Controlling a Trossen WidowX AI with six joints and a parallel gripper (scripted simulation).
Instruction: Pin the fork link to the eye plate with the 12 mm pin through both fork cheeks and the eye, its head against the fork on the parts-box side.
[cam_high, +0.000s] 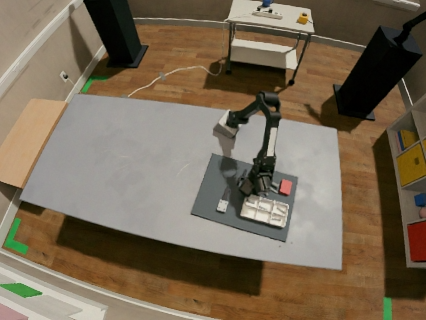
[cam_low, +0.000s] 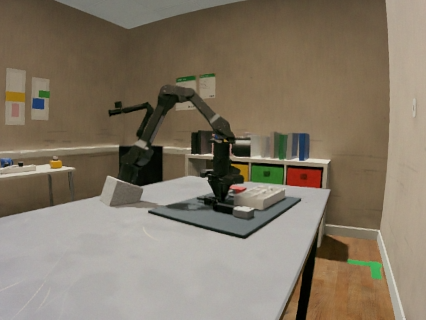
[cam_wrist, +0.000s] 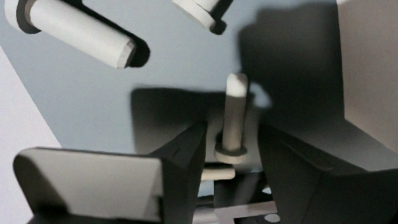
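Now: hand 20 mm past the fork link, 50 mm to the left of it and 30 mm above it. From my hand the other things lie so: mat (60 mm ahead, 20 mm to the right, 40 mm below); then headed pin (30 mm ahead, 70 mm to the left, 30 mm below); then thick pin (40 mm behind, 80 mm to the left, 30 mm below).
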